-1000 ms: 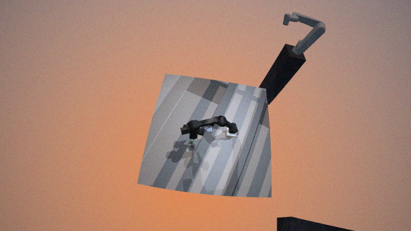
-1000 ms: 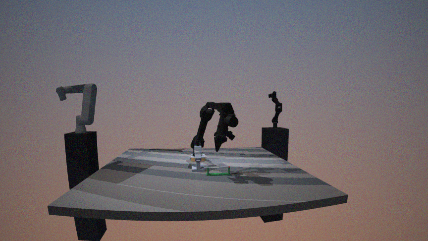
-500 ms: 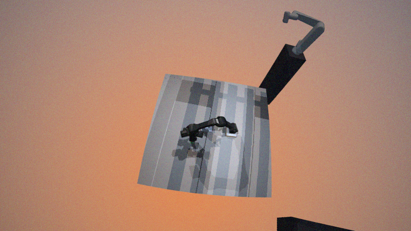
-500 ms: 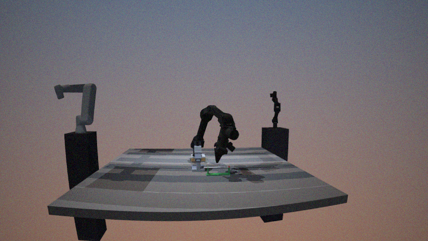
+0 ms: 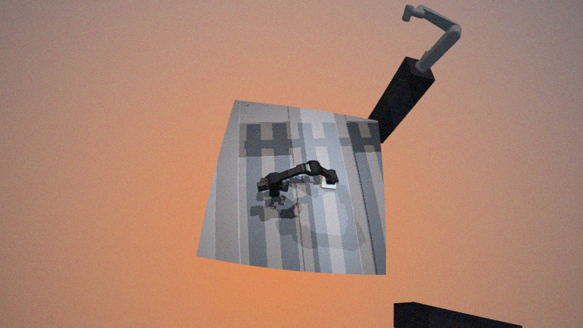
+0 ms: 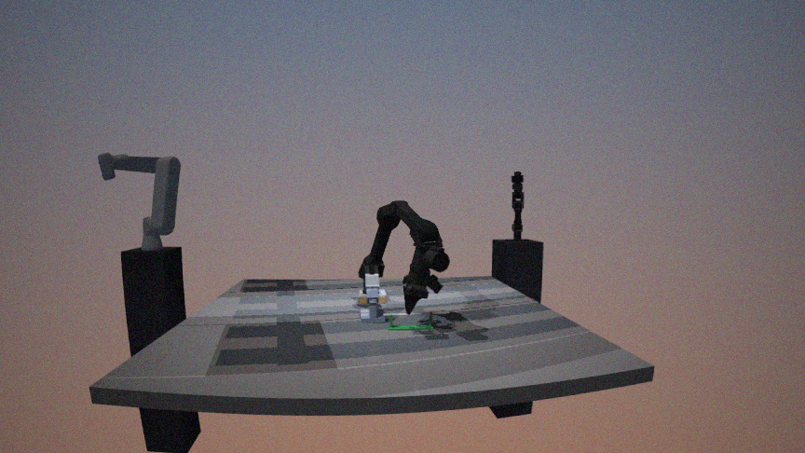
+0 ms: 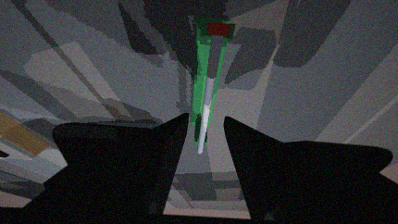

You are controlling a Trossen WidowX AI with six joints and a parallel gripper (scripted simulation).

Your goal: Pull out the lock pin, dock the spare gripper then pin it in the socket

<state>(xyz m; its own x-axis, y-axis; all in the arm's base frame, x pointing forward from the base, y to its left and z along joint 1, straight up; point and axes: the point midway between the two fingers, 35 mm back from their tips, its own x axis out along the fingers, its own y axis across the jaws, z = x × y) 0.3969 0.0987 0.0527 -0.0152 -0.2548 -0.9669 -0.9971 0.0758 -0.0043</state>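
Now: gripper tip 30 mm above the green bracket and 10 mm to the right of it. From my gripper tip the other things lie so: spare gripper: 140 mm behind, 100 mm to the right, 70 mm above; then socket: 120 mm behind, 100 mm to the right.
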